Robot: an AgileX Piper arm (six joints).
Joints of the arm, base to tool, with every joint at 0 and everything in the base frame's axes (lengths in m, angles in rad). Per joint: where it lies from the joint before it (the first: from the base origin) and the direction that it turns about. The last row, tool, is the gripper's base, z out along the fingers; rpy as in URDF.
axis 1: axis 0 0 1 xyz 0 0 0.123
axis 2: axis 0 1 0 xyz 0 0 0
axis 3: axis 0 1 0 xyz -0.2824 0 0.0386
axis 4: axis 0.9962 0 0.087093 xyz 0.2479 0 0.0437
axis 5: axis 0 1 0 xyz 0 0 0
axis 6: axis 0.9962 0 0.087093 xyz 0.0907 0 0.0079
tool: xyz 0 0 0 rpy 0 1.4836 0
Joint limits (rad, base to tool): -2.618..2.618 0..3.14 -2.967..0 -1.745..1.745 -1.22..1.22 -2.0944..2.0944
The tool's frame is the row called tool.
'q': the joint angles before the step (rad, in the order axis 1, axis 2, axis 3, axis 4, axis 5, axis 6). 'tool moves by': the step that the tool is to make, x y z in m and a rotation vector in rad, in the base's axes. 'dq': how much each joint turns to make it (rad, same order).
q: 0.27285 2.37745 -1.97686 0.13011 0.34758 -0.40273
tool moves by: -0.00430 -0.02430 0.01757 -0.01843 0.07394 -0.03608
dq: -0.04225 -0.04836 -0.00001 -0.02154 0.12441 0.02212
